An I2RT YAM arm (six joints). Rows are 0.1 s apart.
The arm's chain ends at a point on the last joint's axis. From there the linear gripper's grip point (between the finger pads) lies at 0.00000 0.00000 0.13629 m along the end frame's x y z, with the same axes.
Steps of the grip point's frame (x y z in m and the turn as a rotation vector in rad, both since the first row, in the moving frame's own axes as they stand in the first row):
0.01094 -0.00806 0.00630 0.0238 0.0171 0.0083
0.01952 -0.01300 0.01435 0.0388 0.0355 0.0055
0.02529 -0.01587 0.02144 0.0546 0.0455 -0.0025
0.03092 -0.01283 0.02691 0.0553 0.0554 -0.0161
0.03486 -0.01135 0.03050 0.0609 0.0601 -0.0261
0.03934 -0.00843 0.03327 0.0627 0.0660 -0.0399
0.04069 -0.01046 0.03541 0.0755 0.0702 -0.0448
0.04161 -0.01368 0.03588 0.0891 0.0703 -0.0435
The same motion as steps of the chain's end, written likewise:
0.00860 -0.00483 0.00636 0.0238 0.0171 0.0083
0.01467 -0.00773 0.01454 0.0388 0.0355 0.0055
0.01910 -0.00843 0.02178 0.0546 0.0455 -0.0025
0.02344 -0.00524 0.02733 0.0553 0.0554 -0.0161
0.02679 -0.00295 0.03100 0.0609 0.0601 -0.0261
0.03053 0.00028 0.03383 0.0627 0.0660 -0.0399
0.03137 0.00002 0.03613 0.0755 0.0702 -0.0448
0.03232 -0.00136 0.03676 0.0891 0.0703 -0.0435

